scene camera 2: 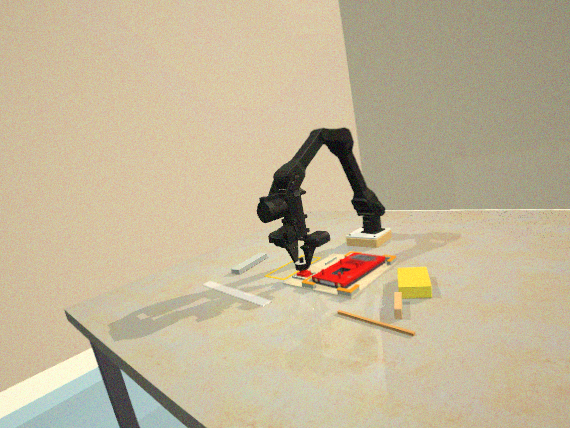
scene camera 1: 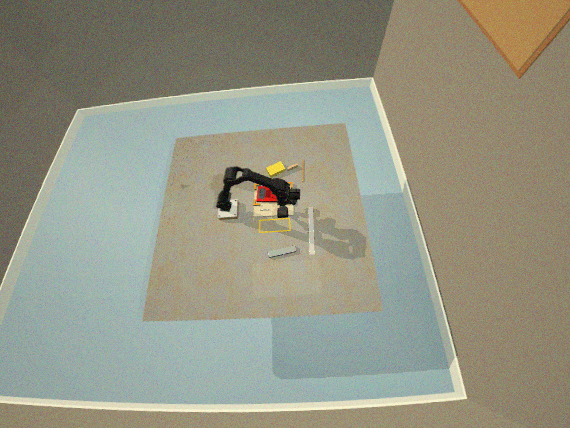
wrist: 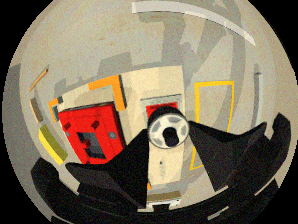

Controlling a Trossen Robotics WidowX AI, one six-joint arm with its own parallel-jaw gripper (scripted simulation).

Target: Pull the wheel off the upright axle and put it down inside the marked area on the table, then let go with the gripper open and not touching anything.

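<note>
The gripper (scene camera 2: 302, 265), also (wrist: 167, 128). Red fixture (scene camera 2: 348, 271), also (wrist: 95, 132). Yellow block (scene camera 2: 413, 282). Pale wheel (wrist: 166, 116).
</note>
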